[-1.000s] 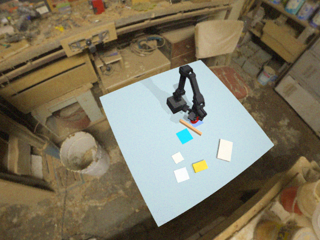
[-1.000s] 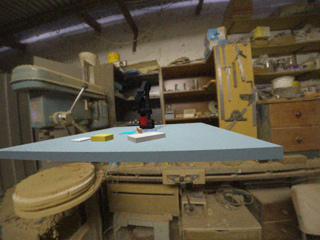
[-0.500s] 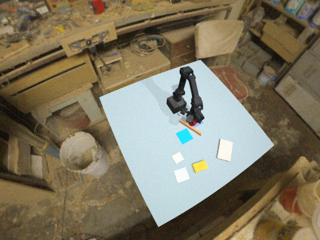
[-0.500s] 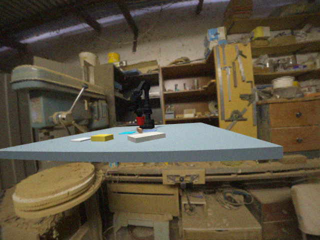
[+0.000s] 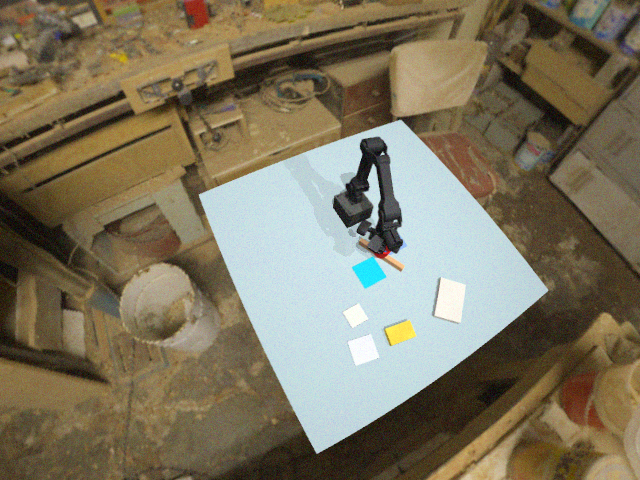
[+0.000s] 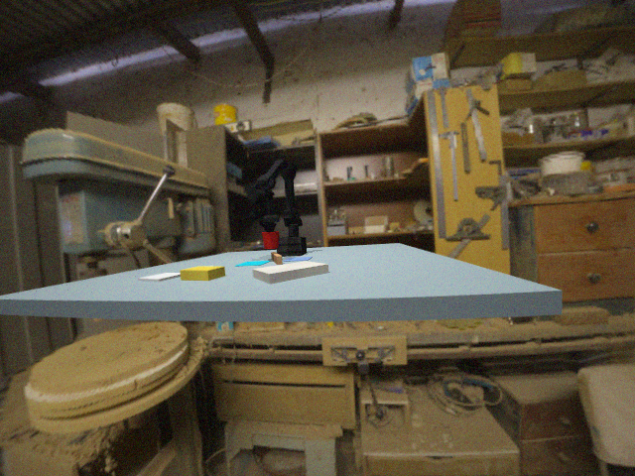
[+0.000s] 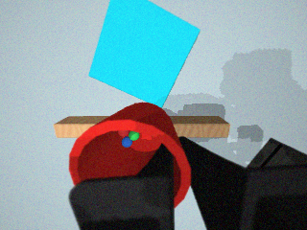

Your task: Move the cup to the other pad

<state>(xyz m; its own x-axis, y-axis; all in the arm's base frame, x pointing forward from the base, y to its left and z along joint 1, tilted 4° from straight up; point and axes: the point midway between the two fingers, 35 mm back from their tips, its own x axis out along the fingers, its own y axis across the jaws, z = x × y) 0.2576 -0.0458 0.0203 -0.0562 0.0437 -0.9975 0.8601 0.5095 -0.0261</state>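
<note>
The cyan pad is 60 mm ahead of my gripper tip, 60 mm to the right of it and 100 mm below it. From my gripper tip the other things lie so: wooden bar: 20 mm ahead, 30 mm to the left, 90 mm below; then pale blue pad: 20 mm behind, 120 mm to the left, 100 mm below; then red cup: 30 mm ahead, 10 mm to the left.
</note>
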